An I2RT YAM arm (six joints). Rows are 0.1 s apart.
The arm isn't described. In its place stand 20 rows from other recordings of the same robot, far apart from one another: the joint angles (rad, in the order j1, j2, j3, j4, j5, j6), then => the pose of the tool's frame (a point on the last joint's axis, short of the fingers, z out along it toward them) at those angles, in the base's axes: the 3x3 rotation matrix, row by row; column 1 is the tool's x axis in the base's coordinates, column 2 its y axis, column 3 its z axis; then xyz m.
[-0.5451 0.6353 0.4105 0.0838 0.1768 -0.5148] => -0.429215 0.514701 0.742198; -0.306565 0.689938 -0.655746; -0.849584 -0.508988 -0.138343; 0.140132 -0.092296 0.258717
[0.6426 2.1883 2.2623 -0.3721 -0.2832 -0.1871] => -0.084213 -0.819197 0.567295; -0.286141 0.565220 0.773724; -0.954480 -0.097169 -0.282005; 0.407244 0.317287 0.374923
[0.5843 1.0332 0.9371 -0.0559 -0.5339 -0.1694] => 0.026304 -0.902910 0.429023; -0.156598 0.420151 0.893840; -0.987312 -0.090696 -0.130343; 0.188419 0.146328 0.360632
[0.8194 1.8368 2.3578 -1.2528 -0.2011 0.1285] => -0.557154 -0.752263 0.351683; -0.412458 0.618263 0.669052; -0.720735 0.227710 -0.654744; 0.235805 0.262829 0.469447
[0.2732 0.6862 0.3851 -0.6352 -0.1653 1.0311] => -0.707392 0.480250 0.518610; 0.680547 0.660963 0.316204; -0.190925 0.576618 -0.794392; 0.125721 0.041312 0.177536
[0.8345 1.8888 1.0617 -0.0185 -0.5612 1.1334] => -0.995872 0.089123 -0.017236; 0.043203 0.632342 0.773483; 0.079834 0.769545 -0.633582; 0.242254 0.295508 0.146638
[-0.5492 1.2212 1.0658 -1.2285 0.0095 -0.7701] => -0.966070 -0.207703 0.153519; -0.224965 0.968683 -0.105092; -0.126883 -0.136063 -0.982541; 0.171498 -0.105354 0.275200
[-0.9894 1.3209 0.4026 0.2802 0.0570 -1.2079] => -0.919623 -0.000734 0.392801; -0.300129 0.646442 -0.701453; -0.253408 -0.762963 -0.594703; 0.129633 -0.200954 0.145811
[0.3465 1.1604 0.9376 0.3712 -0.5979 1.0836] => -0.645637 -0.499433 0.577685; 0.543385 0.231056 0.807060; -0.536550 0.834973 0.122206; 0.246356 0.110257 0.375253
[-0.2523 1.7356 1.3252 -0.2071 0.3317 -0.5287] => -0.732857 0.142993 0.665187; -0.303583 0.806225 -0.507778; -0.608899 -0.574068 -0.547437; 0.384135 -0.110999 0.268859
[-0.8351 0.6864 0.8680 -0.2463 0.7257 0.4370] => 0.383495 0.923500 0.008946; 0.048095 -0.010297 -0.998790; -0.922290 0.383461 -0.048364; 0.080694 -0.124347 0.377568
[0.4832 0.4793 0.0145 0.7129 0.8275 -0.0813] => 0.190940 0.334186 0.922964; 0.038121 0.937029 -0.347165; -0.980861 0.101472 0.166177; 0.124404 0.035675 0.203150
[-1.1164 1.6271 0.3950 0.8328 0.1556 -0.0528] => -0.220557 0.940011 0.260259; 0.332723 0.323334 -0.885861; -0.916870 -0.108789 -0.384077; 0.115058 -0.248107 0.123496
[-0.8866 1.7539 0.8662 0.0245 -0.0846 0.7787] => 0.176046 0.862279 0.474850; 0.891417 0.064991 -0.448501; -0.417594 0.502246 -0.757209; 0.217486 -0.261890 0.137742
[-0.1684 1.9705 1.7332 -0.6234 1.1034 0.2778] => -0.540855 0.829393 0.139942; 0.217287 0.298501 -0.929346; -0.812565 -0.472234 -0.341662; 0.422209 -0.104017 0.289139
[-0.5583 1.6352 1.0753 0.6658 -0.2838 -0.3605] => -0.012196 0.286511 0.957999; -0.391639 0.880159 -0.268217; -0.920038 -0.378461 0.101474; 0.330986 -0.194976 0.309107
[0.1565 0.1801 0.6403 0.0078 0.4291 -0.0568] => 0.432095 0.249979 0.866490; 0.015919 0.958551 -0.284476; -0.901688 0.136714 0.410206; 0.049786 -0.007139 0.371344
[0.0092 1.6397 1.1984 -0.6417 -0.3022 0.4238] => -0.866156 0.228100 0.444685; 0.384640 0.872361 0.301725; -0.319102 0.432384 -0.843337; 0.335830 0.013686 0.231092
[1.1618 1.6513 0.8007 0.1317 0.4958 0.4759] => -0.537308 -0.470822 0.699734; -0.226351 0.879735 0.418128; -0.812444 0.066278 -0.579259; 0.145649 0.293447 0.162704
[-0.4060 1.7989 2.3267 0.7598 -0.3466 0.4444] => 0.918635 -0.122597 0.375606; 0.045223 0.977020 0.208294; -0.392511 -0.174360 0.903069; 0.272278 -0.103884 0.649087
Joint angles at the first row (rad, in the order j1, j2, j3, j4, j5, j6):
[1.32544 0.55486 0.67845 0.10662 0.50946 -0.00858]
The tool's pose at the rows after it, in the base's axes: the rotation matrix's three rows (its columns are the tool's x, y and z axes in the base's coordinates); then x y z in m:
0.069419 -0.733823 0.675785; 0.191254 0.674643 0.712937; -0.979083 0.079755 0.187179; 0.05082 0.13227 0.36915
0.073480 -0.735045 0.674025; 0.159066 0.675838 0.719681; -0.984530 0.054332 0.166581; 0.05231 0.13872 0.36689
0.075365 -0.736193 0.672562; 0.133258 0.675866 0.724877; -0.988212 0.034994 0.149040; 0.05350 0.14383 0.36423
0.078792 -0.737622 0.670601; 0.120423 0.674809 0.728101; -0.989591 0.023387 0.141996; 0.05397 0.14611 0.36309
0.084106 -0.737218 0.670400; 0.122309 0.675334 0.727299; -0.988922 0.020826 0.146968; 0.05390 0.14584 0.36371
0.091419 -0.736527 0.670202; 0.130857 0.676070 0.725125; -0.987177 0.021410 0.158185; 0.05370 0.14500 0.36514
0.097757 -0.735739 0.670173; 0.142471 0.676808 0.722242; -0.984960 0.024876 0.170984; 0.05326 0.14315 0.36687
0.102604 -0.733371 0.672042; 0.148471 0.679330 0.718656; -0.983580 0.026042 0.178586; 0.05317 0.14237 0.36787
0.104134 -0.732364 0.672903; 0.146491 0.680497 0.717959; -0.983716 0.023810 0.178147; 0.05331 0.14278 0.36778
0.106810 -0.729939 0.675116; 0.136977 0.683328 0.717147; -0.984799 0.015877 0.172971; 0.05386 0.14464 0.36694
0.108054 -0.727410 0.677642; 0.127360 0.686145 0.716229; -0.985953 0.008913 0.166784; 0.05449 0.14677 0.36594
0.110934 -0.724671 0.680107; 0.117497 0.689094 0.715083; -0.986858 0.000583 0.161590; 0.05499 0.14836 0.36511
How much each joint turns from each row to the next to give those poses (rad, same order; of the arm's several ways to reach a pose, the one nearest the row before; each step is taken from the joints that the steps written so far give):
[0.00002 0.03624 0.02062 0.00075 -0.00608 -0.01527]
[0.00002 0.02708 0.00340 -0.00072 -0.00379 -0.01335]
[-0.00007 0.02062 0.00003 -0.00002 -0.00313 -0.00914]
[0.00002 0.00914 -0.00002 0.00077 -0.00303 -0.00726]
[0.00002 -0.00077 0.00001 0.00494 0.00002 -0.00534]
[0.00001 -0.00266 0.00002 0.01030 0.00040 -0.00573]
[0.00001 -0.00686 -0.00004 0.00804 0.00077 -0.00381]
[-0.00005 -0.00230 0.00001 0.00685 0.00300 -0.00381]
[0.00000 0.00191 0.00003 0.00150 0.00114 -0.00228]
[0.00001 0.00798 -0.00003 0.00229 0.00268 -0.00573]
[0.00001 0.00917 0.00002 0.00228 0.00307 -0.00420]
[-0.00003 0.00690 0.00000 0.00118 0.00302 -0.00610]

